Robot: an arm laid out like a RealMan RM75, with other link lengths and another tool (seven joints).
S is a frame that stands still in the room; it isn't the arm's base.
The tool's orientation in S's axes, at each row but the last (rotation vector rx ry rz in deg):
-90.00 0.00 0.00
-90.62 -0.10 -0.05
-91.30 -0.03 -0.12
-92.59 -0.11 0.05
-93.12 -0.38 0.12
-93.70 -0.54 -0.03
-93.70 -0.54 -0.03
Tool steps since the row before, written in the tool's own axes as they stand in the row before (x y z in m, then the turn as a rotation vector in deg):
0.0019 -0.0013 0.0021 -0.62 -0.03 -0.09
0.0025 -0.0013 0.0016 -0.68 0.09 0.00
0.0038 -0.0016 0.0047 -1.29 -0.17 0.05
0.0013 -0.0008 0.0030 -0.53 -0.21 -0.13
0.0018 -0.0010 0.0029 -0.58 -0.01 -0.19
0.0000 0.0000 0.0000 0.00 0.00 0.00
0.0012 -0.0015 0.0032 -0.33 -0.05 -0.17
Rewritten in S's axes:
0.0019 0.0021 0.0013 -0.62 -0.09 0.03
0.0025 0.0016 0.0013 -0.68 0.00 -0.09
0.0038 0.0047 0.0015 -1.29 0.06 0.17
0.0013 0.0030 0.0007 -0.53 -0.12 0.22
0.0018 0.0030 0.0008 -0.58 -0.19 0.02
0.0000 0.0000 0.0000 0.00 0.00 0.00
0.0012 0.0033 0.0013 -0.33 -0.17 0.06

